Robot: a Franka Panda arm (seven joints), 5 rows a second.
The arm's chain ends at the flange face. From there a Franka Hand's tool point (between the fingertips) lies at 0.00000 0.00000 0.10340 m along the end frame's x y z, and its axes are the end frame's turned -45 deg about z.
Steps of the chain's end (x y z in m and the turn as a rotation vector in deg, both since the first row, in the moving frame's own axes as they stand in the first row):
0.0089 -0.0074 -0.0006 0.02 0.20 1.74
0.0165 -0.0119 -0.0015 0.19 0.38 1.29
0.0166 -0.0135 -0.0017 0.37 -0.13 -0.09
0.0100 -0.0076 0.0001 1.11 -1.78 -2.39
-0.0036 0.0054 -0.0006 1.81 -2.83 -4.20
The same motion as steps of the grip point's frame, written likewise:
0.0118 0.0013 -0.0006 -0.13 0.16 1.74
0.0208 0.0035 -0.0015 -0.13 0.40 1.29
0.0216 0.0016 -0.0017 0.35 0.17 -0.09
0.0115 -0.0020 0.0000 2.04 -0.47 -2.39
-0.0079 -0.0046 -0.0008 3.28 -0.72 -4.20

